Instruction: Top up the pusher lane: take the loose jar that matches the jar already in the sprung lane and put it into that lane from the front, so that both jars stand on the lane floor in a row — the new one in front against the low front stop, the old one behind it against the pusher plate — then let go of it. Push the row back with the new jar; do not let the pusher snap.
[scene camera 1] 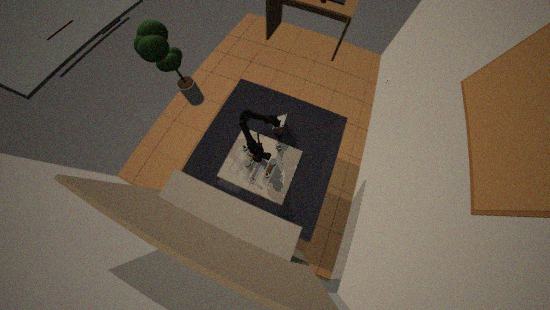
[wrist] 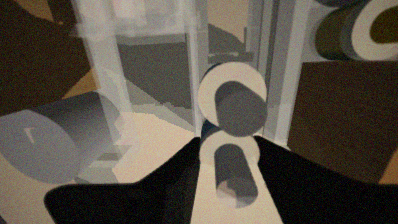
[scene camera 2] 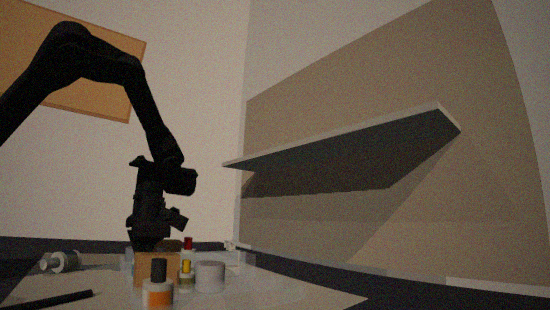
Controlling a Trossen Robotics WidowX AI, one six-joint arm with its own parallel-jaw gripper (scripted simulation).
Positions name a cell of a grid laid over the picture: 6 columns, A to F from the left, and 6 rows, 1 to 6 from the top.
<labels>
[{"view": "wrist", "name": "gripper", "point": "D4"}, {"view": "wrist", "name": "jar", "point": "D5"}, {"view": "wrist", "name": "brown box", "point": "F4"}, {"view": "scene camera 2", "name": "gripper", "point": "B6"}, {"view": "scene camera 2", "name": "brown box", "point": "B6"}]
</labels>
